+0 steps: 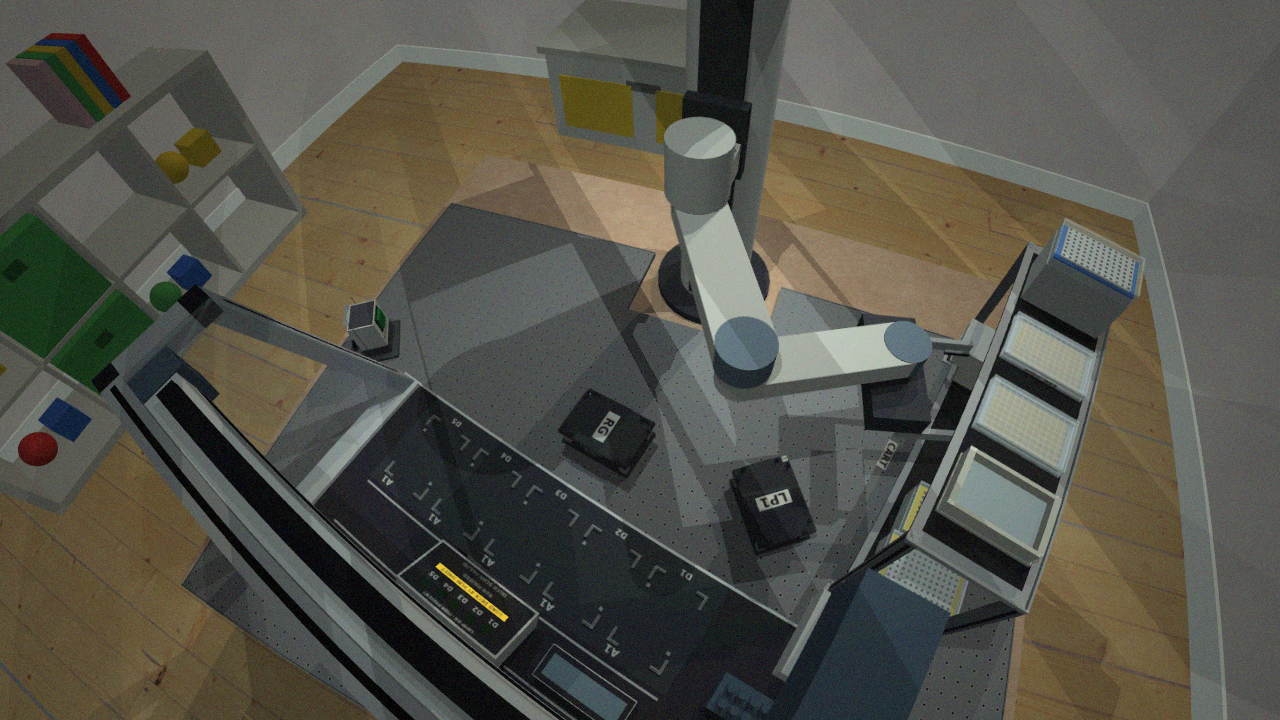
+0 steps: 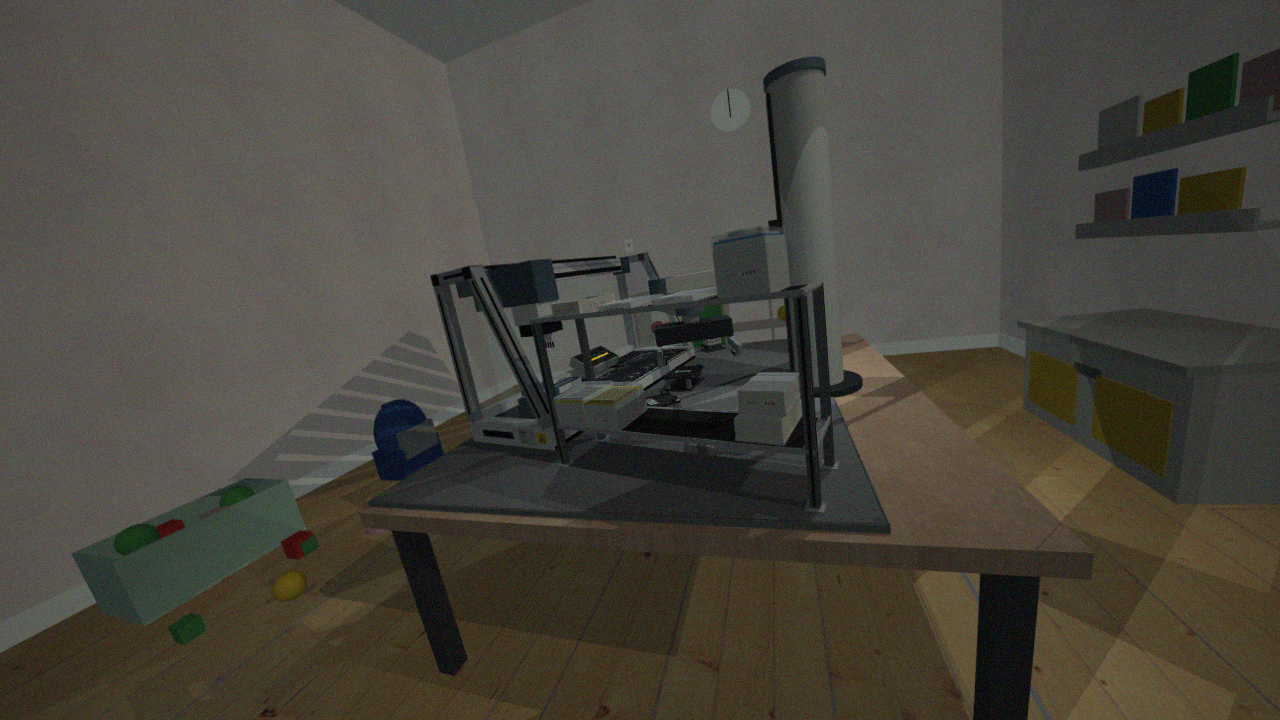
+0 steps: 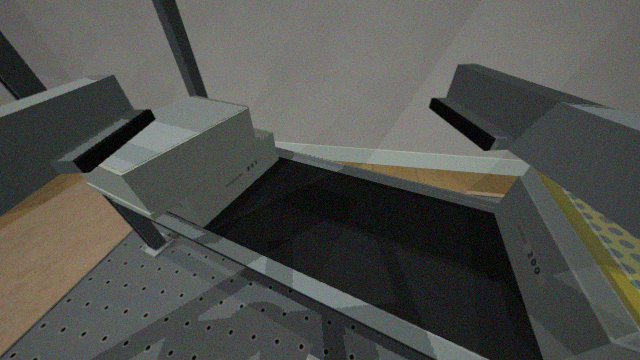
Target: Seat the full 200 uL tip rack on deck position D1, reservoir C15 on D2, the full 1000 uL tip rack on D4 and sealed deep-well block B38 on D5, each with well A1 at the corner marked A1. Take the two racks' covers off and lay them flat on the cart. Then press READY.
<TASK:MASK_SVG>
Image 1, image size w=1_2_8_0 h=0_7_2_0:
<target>my gripper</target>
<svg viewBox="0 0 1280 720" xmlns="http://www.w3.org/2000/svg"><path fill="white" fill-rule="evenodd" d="M955 431L927 428L931 423L931 415L923 366L912 377L861 384L865 430L895 432L895 438L949 442ZM930 337L932 349L943 350L944 355L969 357L969 351L974 346L973 341ZM856 327L897 321L908 321L916 324L915 318L863 313Z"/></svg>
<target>pale reservoir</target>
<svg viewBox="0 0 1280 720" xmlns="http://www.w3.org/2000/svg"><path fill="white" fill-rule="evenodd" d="M971 445L964 453L961 452L935 511L1025 566L1030 567L1034 560L1043 557L1062 499Z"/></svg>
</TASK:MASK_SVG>
